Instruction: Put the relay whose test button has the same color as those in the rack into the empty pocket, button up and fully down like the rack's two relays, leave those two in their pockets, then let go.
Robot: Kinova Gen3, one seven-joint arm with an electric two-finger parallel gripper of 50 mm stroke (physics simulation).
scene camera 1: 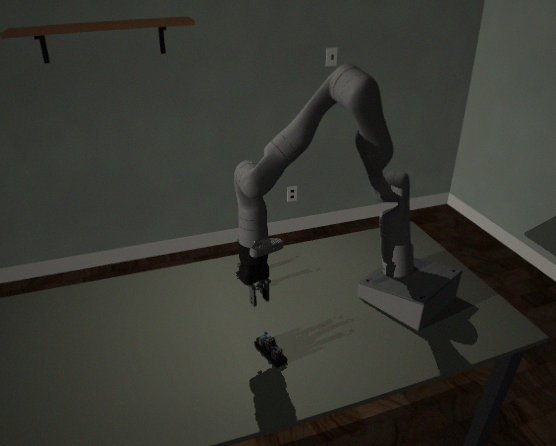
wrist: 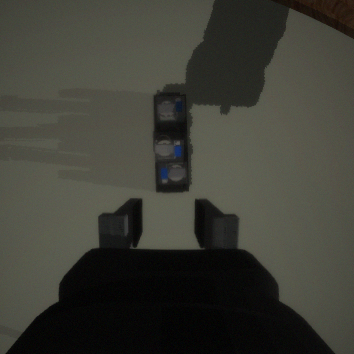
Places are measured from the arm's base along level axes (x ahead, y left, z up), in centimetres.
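Pixels of known places: gripper, fingertip midpoint: (scene camera 1: 259,301) (wrist: 167,215); arm's base at its link origin: (scene camera 1: 396,270).
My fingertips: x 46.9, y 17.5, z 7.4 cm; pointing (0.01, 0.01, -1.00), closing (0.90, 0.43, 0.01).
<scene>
For each thing: its top centre in the pictures, then the offset to it from my fingertips. Level surfaces: height alone.
- top relay at its top centre: (wrist: 170,105) (scene camera 1: 277,347) dx -3.6, dy +8.1, dz -9.5 cm
- middle relay at its top centre: (wrist: 167,142) (scene camera 1: 270,337) dx -2.3, dy +4.8, dz -8.7 cm
- bottom relay at its top centre: (wrist: 172,172) (scene camera 1: 263,334) dx -0.6, dy +2.5, dz -9.5 cm
- small object with a green part, top centre: (scene camera 1: 240,264) dx +2.9, dy -32.4, dz -10.0 cm
- table at its surface level: dz -14.4 cm
The dark rack (scene camera 1: 281,362) (wrist: 171,189) stands on the table and holds three relays with blue buttons. In the wrist view, the top relay (wrist: 167,109) and middle relay (wrist: 164,148) have their buttons at the right; the bottom relay (wrist: 175,172) has its button at the left. The middle relay lies nearer the bottom one, with a wider dark gap above it. Whether each is level and fully down is too dark and small to tell. My gripper (scene camera 1: 260,302) (wrist: 167,215) is open and empty, above the table beyond the rack's bottom end in the wrist view, touching no relay.
A small object with a green part (scene camera 1: 238,265) shows at the back, mostly hidden behind my gripper body in the scene view. The robot base (scene camera 1: 400,295) stands on the table (scene camera 1: 125,350) at the right. Arm shadows fall beside the rack.
</scene>
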